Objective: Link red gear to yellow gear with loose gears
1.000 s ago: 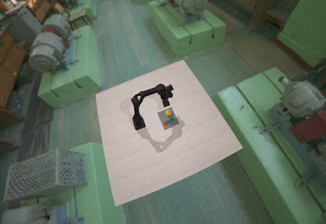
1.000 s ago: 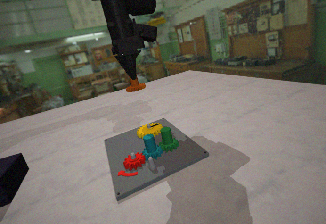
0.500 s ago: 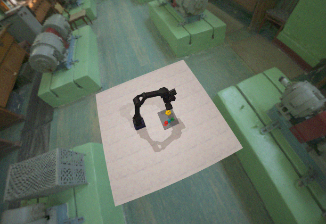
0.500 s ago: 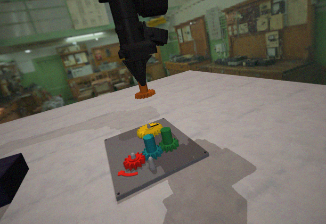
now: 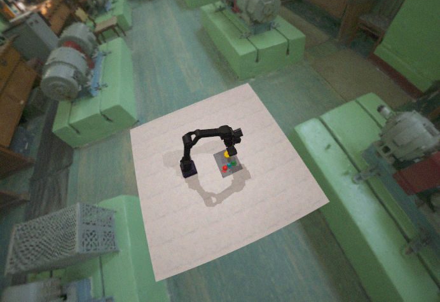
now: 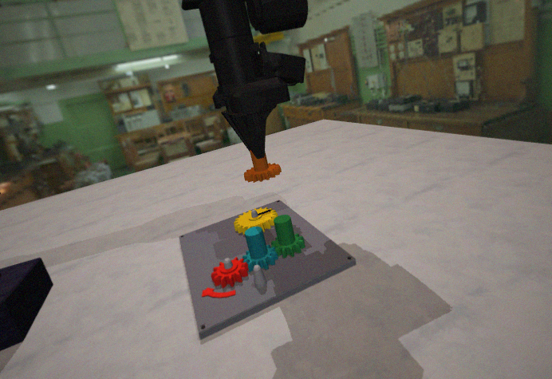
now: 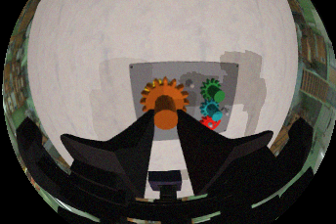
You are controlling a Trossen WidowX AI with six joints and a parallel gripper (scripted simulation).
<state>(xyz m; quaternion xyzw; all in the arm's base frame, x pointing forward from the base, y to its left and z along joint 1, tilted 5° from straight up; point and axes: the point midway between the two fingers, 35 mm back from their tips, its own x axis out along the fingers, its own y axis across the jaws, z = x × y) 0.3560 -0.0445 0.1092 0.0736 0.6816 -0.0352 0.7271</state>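
Now: the green gear 9 cm to the right of my gripper tip, 8 cm below it and 2 cm behind it. The rest, counted from my gripper tip: yellow gear: 9 cm below, 2 cm behind, 1 cm to the left; then orange gear: 1 cm below; then teal gear: 8 cm to the right, 8 cm below, 6 cm behind.
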